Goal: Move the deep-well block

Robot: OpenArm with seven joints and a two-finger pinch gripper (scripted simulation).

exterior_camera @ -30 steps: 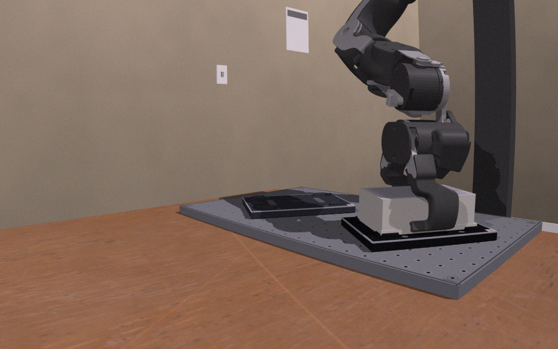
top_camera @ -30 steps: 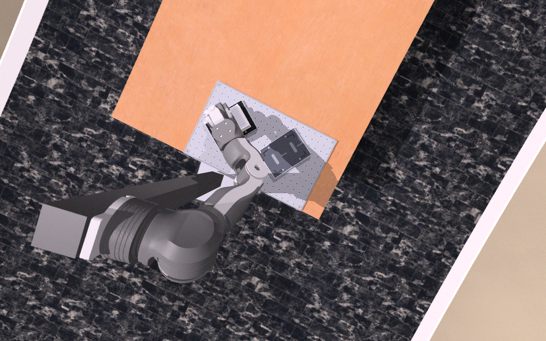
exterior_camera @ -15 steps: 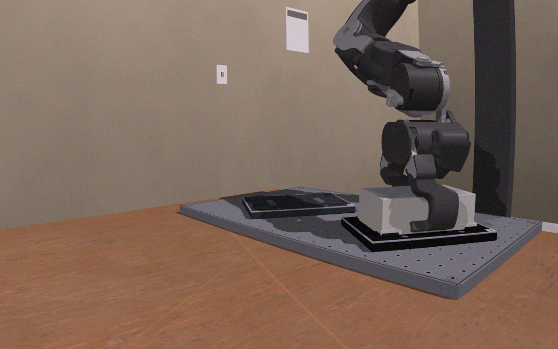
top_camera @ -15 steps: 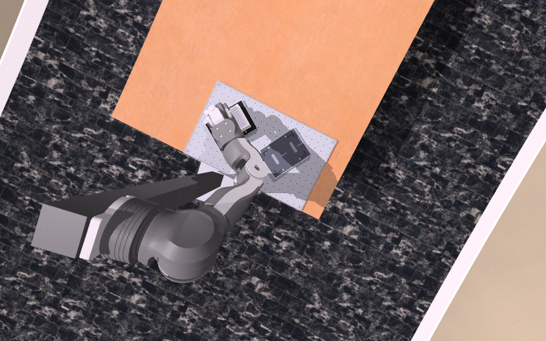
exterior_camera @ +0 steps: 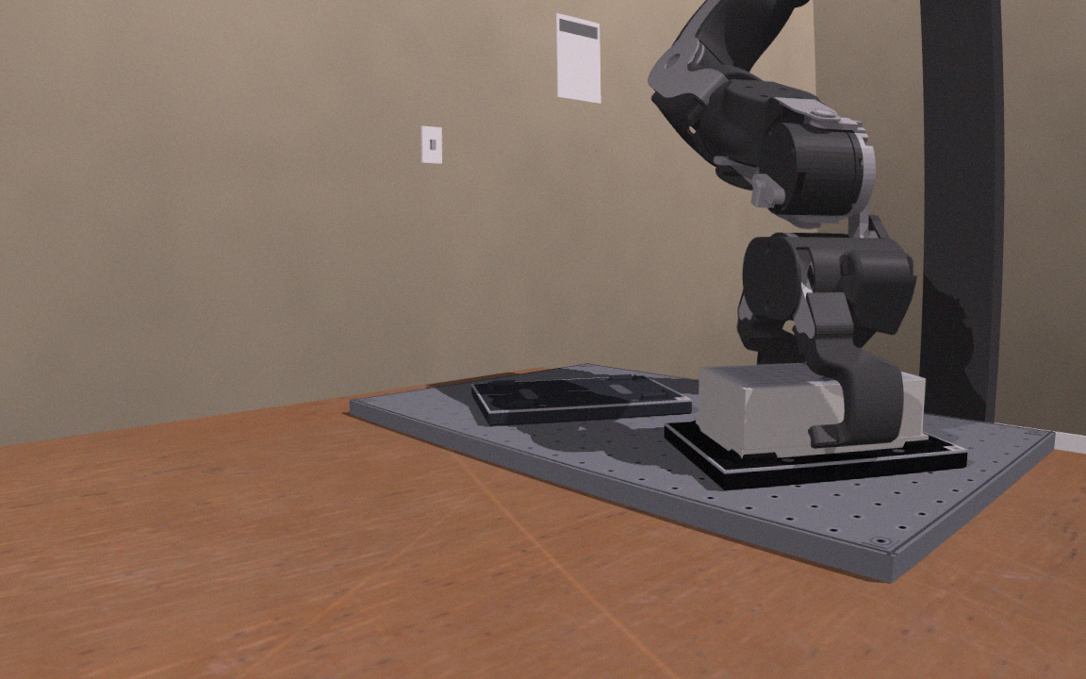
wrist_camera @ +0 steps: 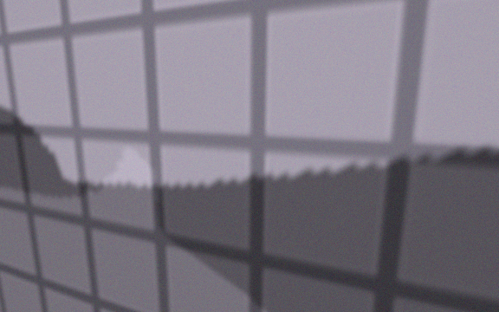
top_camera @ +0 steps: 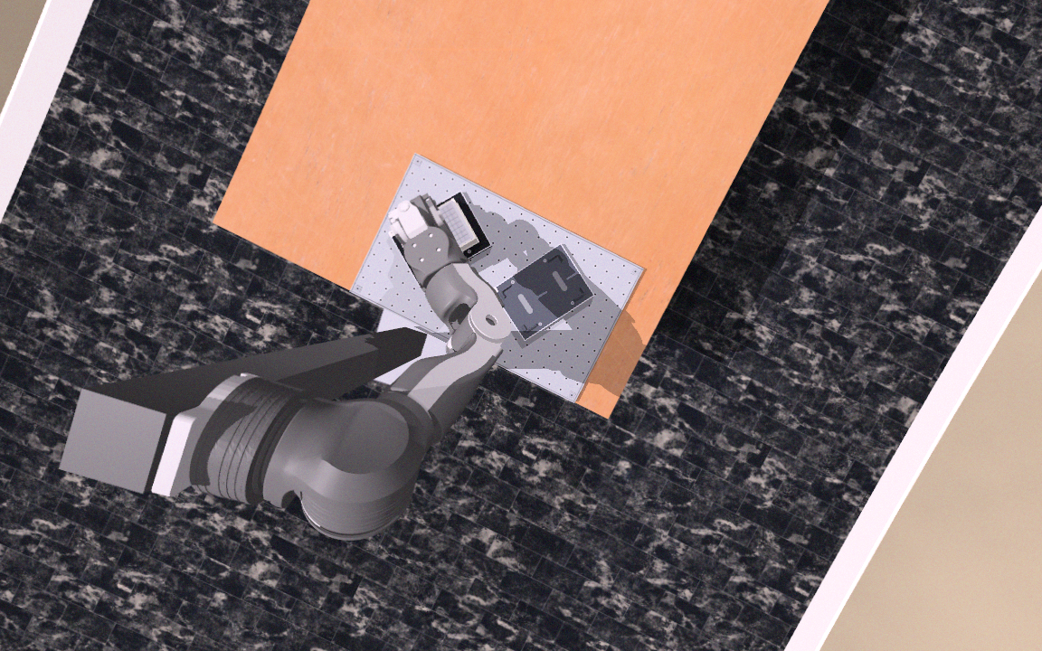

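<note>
My hand is 10 mm below the white deep-well block. From my hand the other things lie so: black plate nest: 10 mm below; A1 mark: 130 mm to the right, 60 mm behind, 10 mm below.
</note>
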